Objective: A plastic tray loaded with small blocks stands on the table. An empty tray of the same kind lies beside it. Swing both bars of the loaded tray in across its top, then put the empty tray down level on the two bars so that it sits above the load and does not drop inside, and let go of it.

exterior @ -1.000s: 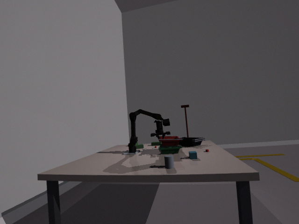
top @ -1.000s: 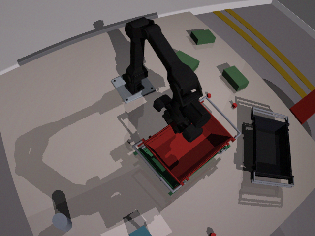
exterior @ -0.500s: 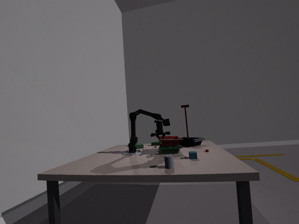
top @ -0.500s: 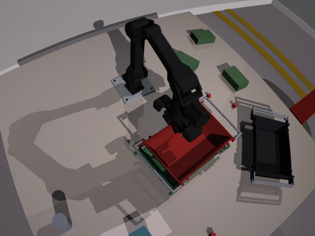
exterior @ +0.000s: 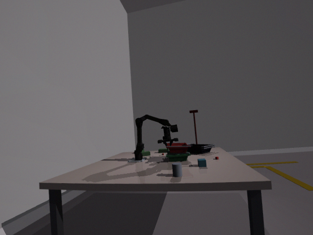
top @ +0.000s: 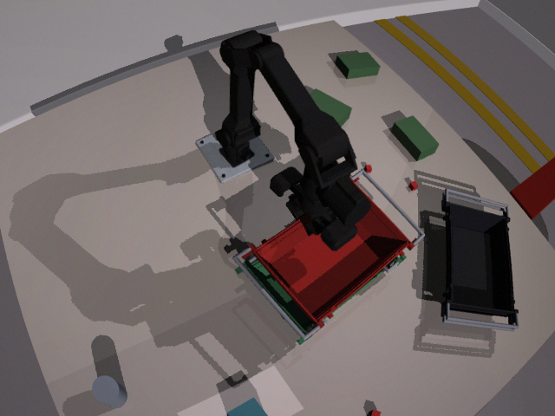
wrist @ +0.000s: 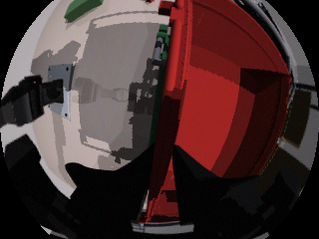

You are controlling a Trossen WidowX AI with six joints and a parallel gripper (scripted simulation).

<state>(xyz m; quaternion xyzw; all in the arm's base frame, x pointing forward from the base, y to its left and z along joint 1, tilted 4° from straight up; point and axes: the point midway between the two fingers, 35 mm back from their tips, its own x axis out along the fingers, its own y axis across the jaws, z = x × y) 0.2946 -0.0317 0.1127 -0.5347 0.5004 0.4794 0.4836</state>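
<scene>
My gripper tip is now 8 cm short of the red tray and 3 cm below it. From my gripper tip the other things lie so: blue block: 32 cm to the right, 23 cm ahead, 6 cm below; then grey cylinder: 52 cm to the right, 5 cm below, 5 cm ahead; then small red cube: 39 cm ahead, 12 cm to the right, 8 cm below.
</scene>
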